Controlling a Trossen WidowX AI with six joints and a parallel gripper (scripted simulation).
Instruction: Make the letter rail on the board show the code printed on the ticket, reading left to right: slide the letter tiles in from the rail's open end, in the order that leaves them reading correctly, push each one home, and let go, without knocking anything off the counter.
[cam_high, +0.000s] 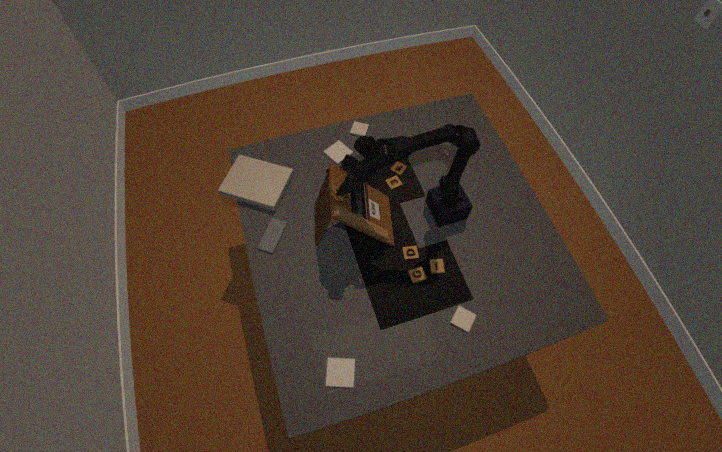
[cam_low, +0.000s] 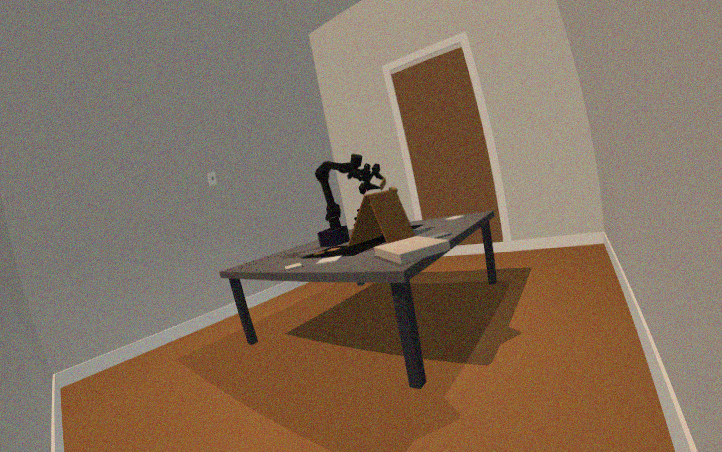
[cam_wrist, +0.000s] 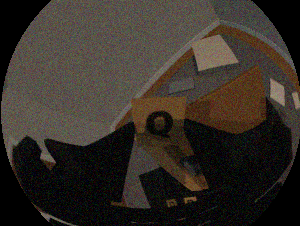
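Right now the white ticket is 15 cm behind my gripper tip, 1 cm to the right of it and 21 cm below it. The rest, counted from my gripper tip: black mat (25 cm behind, 6 cm to the left, 30 cm below); then grey slab (28 cm ahead, 8 cm to the right, 30 cm below); then letter tile (35 cm behind, 23 cm to the right, 30 cm below).
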